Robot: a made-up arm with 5 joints. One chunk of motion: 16 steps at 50 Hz.
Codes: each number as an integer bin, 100 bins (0 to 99) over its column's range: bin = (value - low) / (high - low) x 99, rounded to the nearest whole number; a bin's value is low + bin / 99 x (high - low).
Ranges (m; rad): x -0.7..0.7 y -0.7..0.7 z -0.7..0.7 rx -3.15..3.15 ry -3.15..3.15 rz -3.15..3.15
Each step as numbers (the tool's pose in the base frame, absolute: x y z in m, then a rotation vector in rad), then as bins.
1 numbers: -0.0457 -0.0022 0.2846 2.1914 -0.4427 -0.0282
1 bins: 46 49 70 84 43 49
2 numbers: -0.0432 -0.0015 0.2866 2.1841 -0.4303 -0.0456
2 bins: 46 49 70 84 43 49
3 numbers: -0.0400 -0.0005 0.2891 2.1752 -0.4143 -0.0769
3 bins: 47 49 70 84 43 48
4 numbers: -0.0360 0.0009 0.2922 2.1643 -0.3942 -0.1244
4 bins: 47 50 70 84 43 48
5 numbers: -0.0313 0.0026 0.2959 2.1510 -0.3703 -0.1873
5 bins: 47 50 70 83 44 47
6 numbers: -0.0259 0.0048 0.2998 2.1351 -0.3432 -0.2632
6 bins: 48 50 71 83 44 45
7 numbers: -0.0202 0.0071 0.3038 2.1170 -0.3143 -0.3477
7 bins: 48 50 71 83 45 44
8 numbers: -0.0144 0.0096 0.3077 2.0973 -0.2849 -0.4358
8 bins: 48 50 71 82 45 43
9 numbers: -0.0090 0.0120 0.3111 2.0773 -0.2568 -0.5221
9 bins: 49 50 71 82 45 41
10 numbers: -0.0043 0.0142 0.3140 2.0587 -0.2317 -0.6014
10 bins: 49 51 72 82 46 40
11 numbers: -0.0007 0.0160 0.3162 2.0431 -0.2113 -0.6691
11 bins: 49 51 72 82 46 39
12 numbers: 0.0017 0.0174 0.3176 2.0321 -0.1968 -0.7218
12 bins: 50 51 72 81 46 38
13 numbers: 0.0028 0.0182 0.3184 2.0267 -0.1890 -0.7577
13 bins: 50 51 72 81 47 38
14 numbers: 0.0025 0.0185 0.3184 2.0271 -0.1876 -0.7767
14 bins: 50 51 72 81 47 37
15 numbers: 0.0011 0.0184 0.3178 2.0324 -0.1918 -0.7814
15 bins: 50 51 72 81 46 37
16 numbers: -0.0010 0.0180 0.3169 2.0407 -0.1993 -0.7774
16 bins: 49 51 72 82 46 37
